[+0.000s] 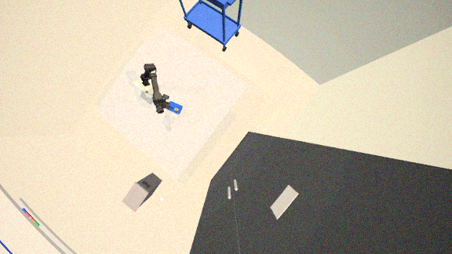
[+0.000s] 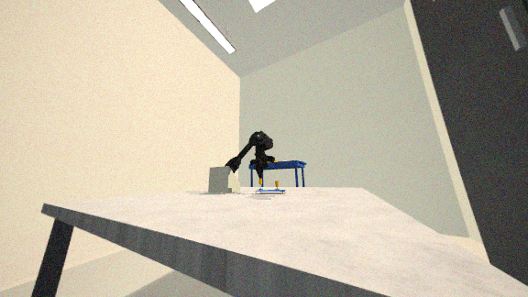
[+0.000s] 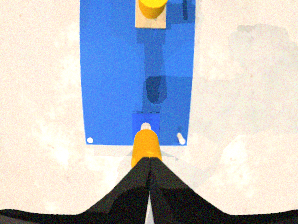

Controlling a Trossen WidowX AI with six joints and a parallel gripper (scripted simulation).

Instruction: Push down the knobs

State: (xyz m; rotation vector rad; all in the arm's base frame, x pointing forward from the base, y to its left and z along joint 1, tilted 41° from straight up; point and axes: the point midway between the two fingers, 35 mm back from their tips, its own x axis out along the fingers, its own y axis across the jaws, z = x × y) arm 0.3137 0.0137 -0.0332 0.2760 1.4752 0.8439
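My gripper tip is now 20 mm above the orange knob.
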